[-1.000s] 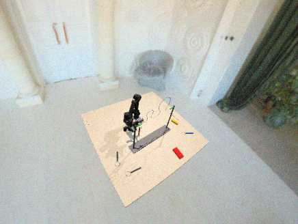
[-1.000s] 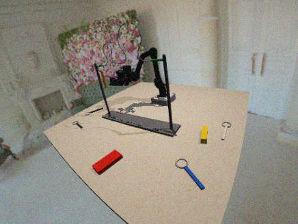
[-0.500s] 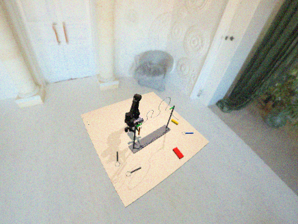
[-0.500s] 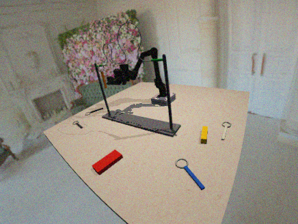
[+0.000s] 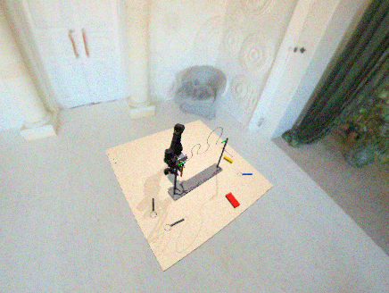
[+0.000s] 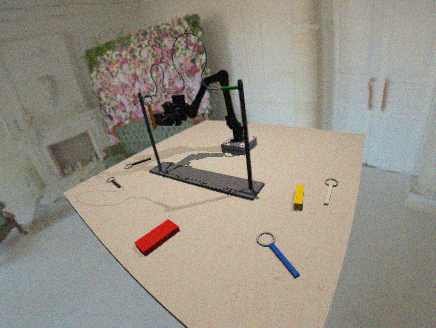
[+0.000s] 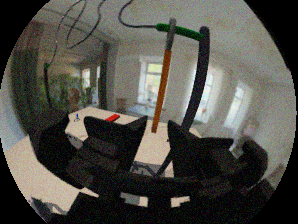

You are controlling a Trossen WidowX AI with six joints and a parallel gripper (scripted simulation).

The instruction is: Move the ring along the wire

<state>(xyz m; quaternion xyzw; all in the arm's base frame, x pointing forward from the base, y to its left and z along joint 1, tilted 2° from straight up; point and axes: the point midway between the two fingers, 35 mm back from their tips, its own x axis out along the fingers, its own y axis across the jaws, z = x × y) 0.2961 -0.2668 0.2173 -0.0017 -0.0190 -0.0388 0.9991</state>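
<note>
Right now my gripper tip is 80 mm below the orange-handled ring. Round my gripper tip: red block: 390 mm ahead, 310 mm to the left, 240 mm below; yellow block: 50 mm ahead, 680 mm to the left, 240 mm below; blue-handled ring: 290 mm ahead, 660 mm to the left, 250 mm below.
</note>
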